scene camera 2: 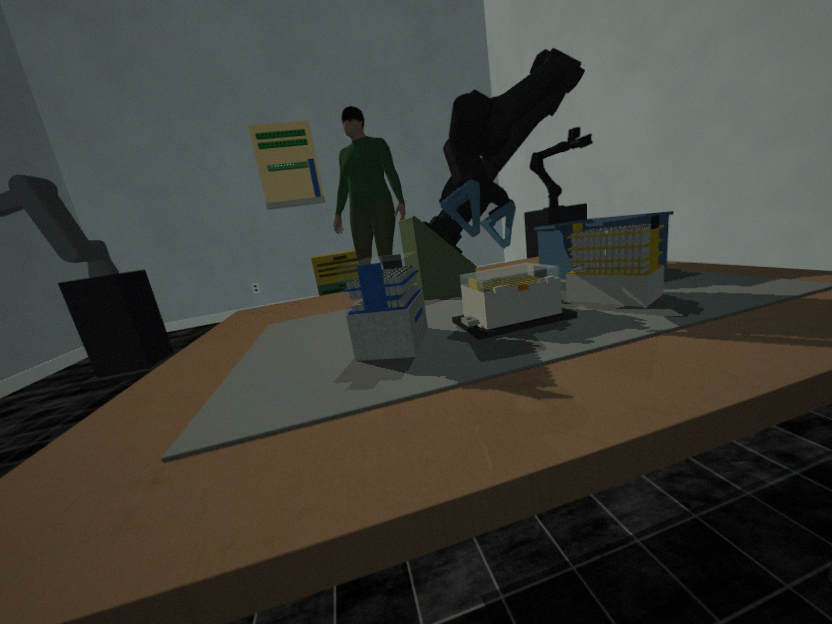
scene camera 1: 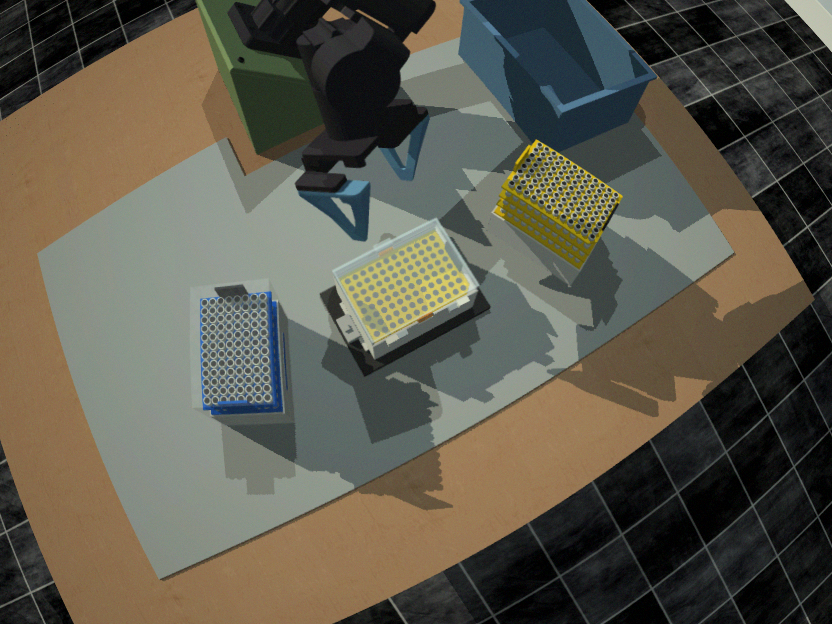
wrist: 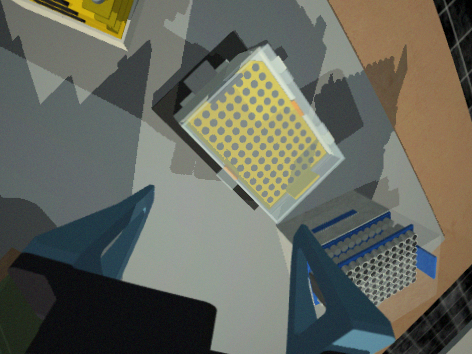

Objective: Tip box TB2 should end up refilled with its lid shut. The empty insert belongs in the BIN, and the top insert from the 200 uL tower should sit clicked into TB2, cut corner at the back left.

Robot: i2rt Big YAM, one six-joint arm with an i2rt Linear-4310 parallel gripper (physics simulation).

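A white tip box (scene camera 1: 406,285) (scene camera 2: 514,302) (wrist: 260,135) sits on a black base; its clear lid lies over the top. Through the lid a yellow insert with open holes and no tips shows. The yellow tower (scene camera 1: 564,194) (scene camera 2: 614,251) of stacked, tip-filled inserts stands right of the box in scene camera 1; its corner shows in the wrist view (wrist: 107,15). The blue bin (scene camera 1: 588,114) (scene camera 2: 551,249) is behind that tower. My gripper (scene camera 1: 383,208) (scene camera 2: 490,240) (wrist: 227,211) is wide open and empty, above and behind the box. Labels cannot be read.
A blue tower (scene camera 1: 236,349) (scene camera 2: 383,295) (wrist: 380,270) of inserts stands left of the box in scene camera 1. A green wedge-shaped block (scene camera 1: 282,107) (scene camera 2: 436,268) stands behind, near the arm. The grey mat (scene camera 1: 134,470) (scene camera 2: 282,403) lies on the wooden table (scene camera 1: 537,463).
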